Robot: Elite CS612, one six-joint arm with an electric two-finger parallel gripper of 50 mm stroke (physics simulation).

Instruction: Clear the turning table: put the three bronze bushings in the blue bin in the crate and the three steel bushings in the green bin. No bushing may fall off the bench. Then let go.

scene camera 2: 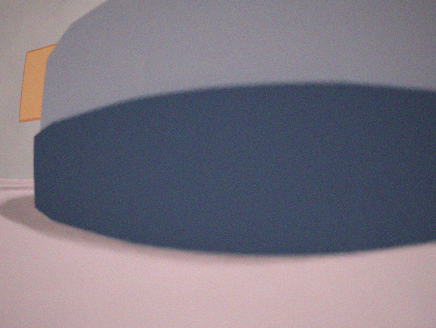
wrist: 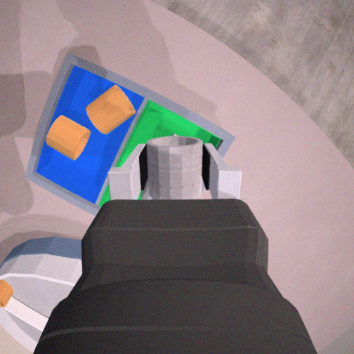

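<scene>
My gripper [wrist: 174, 157] is shut on a grey steel bushing [wrist: 175, 172], held upright between the fingers. In the wrist view it overlaps the green bin [wrist: 150, 117] of the grey crate [wrist: 51, 117] and hides much of that bin; its height above the bin is hard to tell. Two bronze bushings, an upper one [wrist: 110, 110] and a lower one [wrist: 68, 137], lie on their sides in the blue bin [wrist: 90, 170]. The turning table [wrist: 45, 265] [scene camera 2: 230, 170] is at the lower left of the wrist view, with a bronze bushing [wrist: 4, 293] at the picture's edge. The gripper does not show in scene camera 2.
A pale bar [wrist: 30, 315] crosses the turning table. The bench top [wrist: 280, 200] has a curved edge at the upper right, with the grey floor [wrist: 300, 50] beyond. In scene camera 2 the turning table fills much of the picture and partly hides an orange shape [scene camera 2: 36, 85].
</scene>
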